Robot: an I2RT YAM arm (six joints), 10 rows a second.
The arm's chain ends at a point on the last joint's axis. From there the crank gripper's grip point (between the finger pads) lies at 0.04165 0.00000 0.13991 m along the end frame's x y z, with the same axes.
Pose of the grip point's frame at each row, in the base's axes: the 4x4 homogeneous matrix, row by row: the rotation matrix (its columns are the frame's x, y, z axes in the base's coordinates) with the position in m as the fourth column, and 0 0 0 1 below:
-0.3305 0.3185 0.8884 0.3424; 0.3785 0.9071 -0.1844 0.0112; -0.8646 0.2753 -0.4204 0.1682; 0 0 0 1
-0.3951 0.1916 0.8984 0.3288; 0.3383 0.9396 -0.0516 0.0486; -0.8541 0.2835 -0.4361 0.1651; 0 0 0 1
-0.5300 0.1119 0.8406 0.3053; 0.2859 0.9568 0.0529 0.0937; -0.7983 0.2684 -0.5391 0.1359; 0 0 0 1
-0.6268 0.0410 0.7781 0.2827; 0.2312 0.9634 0.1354 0.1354; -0.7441 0.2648 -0.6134 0.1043; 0 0 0 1
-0.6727 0.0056 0.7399 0.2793; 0.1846 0.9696 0.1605 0.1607; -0.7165 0.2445 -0.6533 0.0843; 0 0 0 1
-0.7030 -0.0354 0.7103 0.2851; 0.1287 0.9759 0.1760 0.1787; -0.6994 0.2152 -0.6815 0.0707; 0 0 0 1
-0.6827 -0.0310 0.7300 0.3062; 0.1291 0.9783 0.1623 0.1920; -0.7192 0.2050 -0.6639 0.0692; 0 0 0 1
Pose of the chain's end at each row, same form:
-0.3305 0.3185 0.8884 0.2319; 0.3785 0.9071 -0.1844 0.0212; -0.8646 0.2753 -0.4204 0.2630; 0 0 0 1
-0.3951 0.1916 0.8984 0.2196; 0.3383 0.9396 -0.0516 0.0417; -0.8541 0.2835 -0.4361 0.2617; 0 0 0 1
-0.5300 0.1119 0.8406 0.2098; 0.2859 0.9568 0.0529 0.0744; -0.7983 0.2684 -0.5391 0.2446; 0 0 0 1
-0.6268 0.0410 0.7781 0.1999; 0.2312 0.9634 0.1354 0.1068; -0.7441 0.2648 -0.6134 0.2211; 0 0 0 1
-0.6727 0.0056 0.7399 0.2038; 0.1846 0.9696 0.1605 0.1306; -0.7165 0.2445 -0.6533 0.2055; 0 0 0 1
-0.7030 -0.0354 0.7103 0.2150; 0.1287 0.9759 0.1760 0.1487; -0.6994 0.2152 -0.6815 0.1952; 0 0 0 1
-0.6827 -0.0310 0.7300 0.2325; 0.1291 0.9783 0.1623 0.1639; -0.7192 0.2050 -0.6639 0.1920; 0 0 0 1

